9 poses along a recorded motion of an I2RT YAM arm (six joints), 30 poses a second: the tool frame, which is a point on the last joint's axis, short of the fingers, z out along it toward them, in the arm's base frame.
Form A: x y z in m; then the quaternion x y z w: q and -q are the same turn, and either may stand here.
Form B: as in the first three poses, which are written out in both.
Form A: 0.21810 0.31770 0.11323 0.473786 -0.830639 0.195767 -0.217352
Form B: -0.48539 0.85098 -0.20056 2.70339 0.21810 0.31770 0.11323
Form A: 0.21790 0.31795 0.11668 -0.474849 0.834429 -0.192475 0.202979
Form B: -0.48494 0.85217 -0.19657 2.73279 0.21790 0.31795 0.11668
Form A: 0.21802 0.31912 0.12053 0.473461 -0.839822 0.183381 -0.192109
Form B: -0.48245 0.85576 -0.18686 2.75497 0.21802 0.31912 0.12053
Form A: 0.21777 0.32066 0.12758 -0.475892 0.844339 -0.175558 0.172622
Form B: -0.48314 0.85721 -0.17823 2.79461 0.21777 0.32066 0.12758
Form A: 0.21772 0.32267 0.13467 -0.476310 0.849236 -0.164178 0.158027
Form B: -0.48237 0.86004 -0.16627 2.82421 0.21772 0.32267 0.13467
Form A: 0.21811 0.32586 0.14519 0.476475 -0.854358 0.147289 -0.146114
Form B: -0.48164 0.86363 -0.14889 2.84831 0.21811 0.32586 0.14519
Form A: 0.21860 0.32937 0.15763 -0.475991 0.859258 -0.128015 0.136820
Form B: -0.48051 0.86742 -0.12923 2.86709 0.21860 0.32937 0.15763
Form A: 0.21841 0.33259 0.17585 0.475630 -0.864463 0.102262 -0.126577
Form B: -0.47949 0.87147 -0.10309 2.88776 0.21841 0.33259 0.17585
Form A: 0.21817 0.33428 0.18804 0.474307 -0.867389 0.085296 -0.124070
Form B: -0.47800 0.87414 -0.08596 2.89281 0.21817 0.33428 0.18804
